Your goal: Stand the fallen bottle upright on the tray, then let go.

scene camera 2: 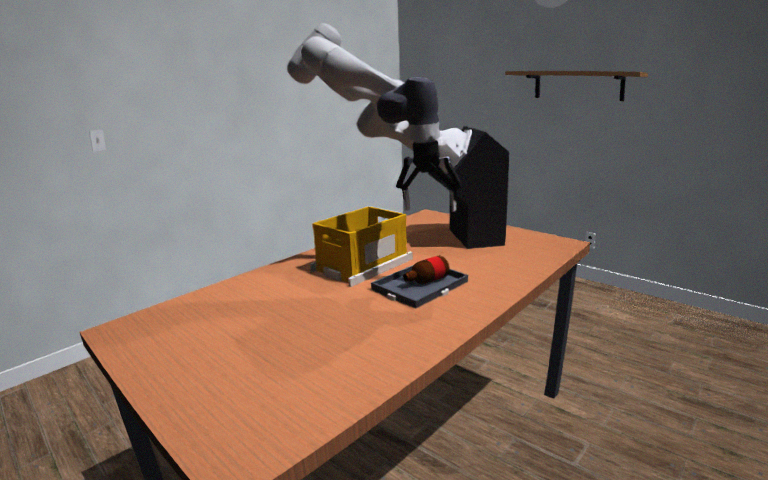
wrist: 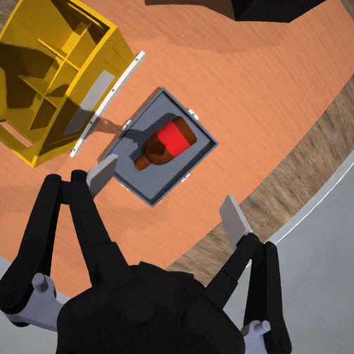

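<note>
A brown bottle with a red label (scene camera 2: 428,269) (wrist: 170,141) lies on its side in the dark grey tray (scene camera 2: 417,300) (wrist: 155,190). In the wrist view its neck points to the lower left and its base to the upper right. In the scene view its neck points left, toward the crate side. My gripper (scene camera 2: 429,203) (wrist: 171,184) is wide open and empty, with its fingers pointing down. It hangs well above the table and the bottle, and touches neither. In the wrist view the bottle appears beyond the fingertips.
A yellow crate (scene camera 2: 336,251) (wrist: 95,60) with inner dividers stands beside the tray, with a white strip (scene camera 2: 380,268) (wrist: 107,104) along its near side. The robot's black base (scene camera 2: 487,198) (wrist: 270,7) stands at the far end of the wooden table (scene camera 2: 283,339) (wrist: 240,85).
</note>
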